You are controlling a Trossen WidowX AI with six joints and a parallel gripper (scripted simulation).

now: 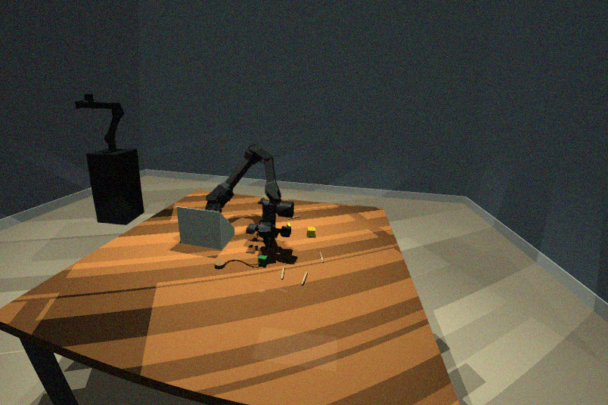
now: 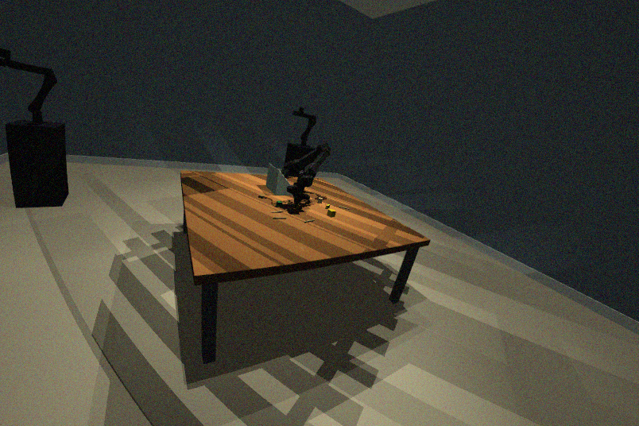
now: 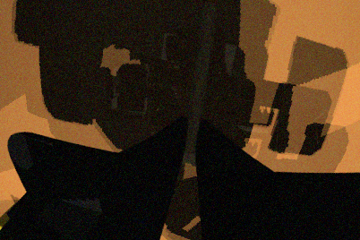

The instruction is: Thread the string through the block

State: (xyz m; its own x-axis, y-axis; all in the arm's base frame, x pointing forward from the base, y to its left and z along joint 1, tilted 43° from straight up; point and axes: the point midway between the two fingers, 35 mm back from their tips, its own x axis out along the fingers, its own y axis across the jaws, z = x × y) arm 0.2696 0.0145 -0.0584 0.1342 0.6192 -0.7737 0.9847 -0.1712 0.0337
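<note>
Now: gripper tip 40 mm to the left of the thin pale stick and 10 mm below it. From my gripper tip the other things lie so: yellow cube 190 mm ahead, 140 mm to the left, 20 mm above; then round wooden button 170 mm behind, 150 mm to the right, 10 mm above; then green block 120 mm to the right, 20 mm above, 10 mm behind.
</note>
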